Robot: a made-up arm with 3 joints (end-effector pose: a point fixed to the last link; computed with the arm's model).
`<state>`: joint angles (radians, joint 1 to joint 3).
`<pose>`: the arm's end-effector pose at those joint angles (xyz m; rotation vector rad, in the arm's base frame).
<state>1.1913 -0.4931 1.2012</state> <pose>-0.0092 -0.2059 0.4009 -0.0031 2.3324 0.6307</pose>
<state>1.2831 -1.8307 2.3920</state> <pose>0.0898 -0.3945 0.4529 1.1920 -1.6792 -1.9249</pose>
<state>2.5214 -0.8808 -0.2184</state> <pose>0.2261 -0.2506 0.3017 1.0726 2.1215 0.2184</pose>
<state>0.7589 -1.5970 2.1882</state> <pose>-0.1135 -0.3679 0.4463 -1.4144 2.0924 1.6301</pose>
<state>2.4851 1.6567 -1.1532</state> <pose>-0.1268 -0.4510 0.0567 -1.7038 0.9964 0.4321</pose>
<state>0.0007 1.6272 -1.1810</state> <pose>0.1142 -0.4479 0.0143 -0.9500 -0.8969 -1.4163</pose>
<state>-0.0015 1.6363 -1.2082</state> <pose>0.1133 -0.4532 0.0161 -0.9752 -0.9153 -1.4153</pose>
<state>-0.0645 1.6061 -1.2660</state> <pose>0.1191 -0.4532 0.0270 -0.9641 -1.0163 -1.4070</pose>
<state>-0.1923 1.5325 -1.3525</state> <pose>0.1297 -0.4463 0.0496 -0.9128 -1.2076 -1.3929</pose>
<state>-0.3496 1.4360 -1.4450</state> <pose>0.1378 -0.4333 0.0800 -0.8396 -1.4427 -1.3765</pose>
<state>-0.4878 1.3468 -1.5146</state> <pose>0.1393 -0.4185 0.1076 -0.7672 -1.6488 -1.3607</pose>
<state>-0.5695 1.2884 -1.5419</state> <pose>0.1381 -0.4064 0.1230 -0.7119 -1.7653 -1.3470</pose>
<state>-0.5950 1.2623 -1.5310</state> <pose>0.1381 -0.3989 0.1262 -0.6757 -1.7909 -1.3368</pose>
